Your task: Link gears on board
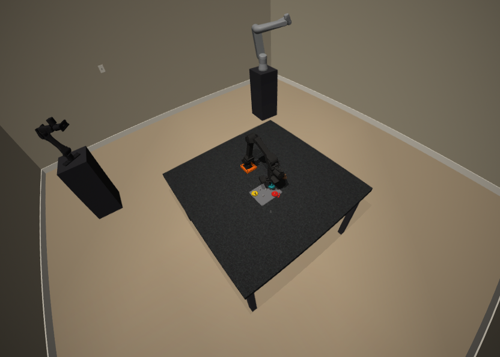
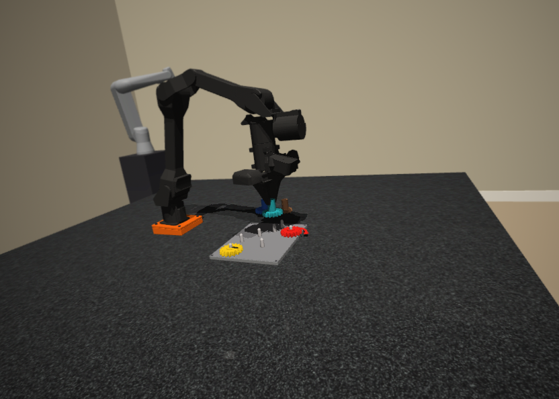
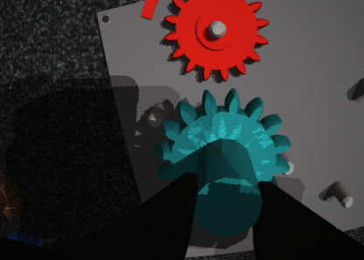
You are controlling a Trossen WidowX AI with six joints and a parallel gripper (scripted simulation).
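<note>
The red gear is 50 mm ahead of my gripper tip and 70 mm below it. Round my gripper tip: teal gear: 10 mm below; yellow gear: 50 mm behind, 130 mm to the right, 70 mm below; brown gear: 50 mm behind, 170 mm to the left, 70 mm below.
</note>
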